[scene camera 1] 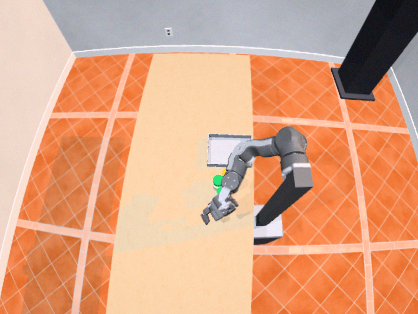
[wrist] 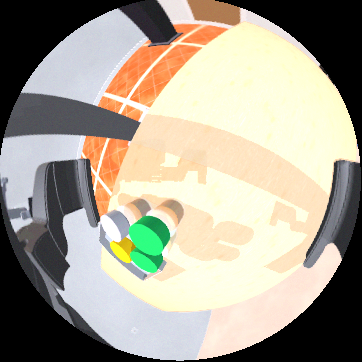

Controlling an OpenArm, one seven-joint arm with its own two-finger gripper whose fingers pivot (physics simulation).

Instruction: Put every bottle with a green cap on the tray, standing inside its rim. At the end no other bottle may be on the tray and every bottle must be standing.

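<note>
Two green-capped bottles stand close together on the table. The nearer one (scene camera 1: 219,191) (wrist: 150,235) is partly hidden by the arm in the scene view; the farther one (scene camera 1: 218,180) (wrist: 147,261) is nearer the tray. A yellow-capped bottle (scene camera 1: 224,172) (wrist: 121,250) is beside them, partly hidden. A white-capped bottle (wrist: 115,226) stands by the yellow one in the wrist view; the arm hides it in the scene view. The tray (scene camera 1: 208,150) (wrist: 137,272) lies beyond the bottles, partly hidden by arm and caps. My gripper (scene camera 1: 220,211) (wrist: 182,213) is open and empty, above the table, to the near side of the bottles.
The long pale table (scene camera 1: 175,100) (wrist: 260,100) runs between strips of orange tiled floor (scene camera 1: 295,95). The arm's pedestal (scene camera 1: 282,200) stands at the table's right edge, and the arm reaches over the tray's right part. A black column (scene camera 1: 367,55) stands at the back right.
</note>
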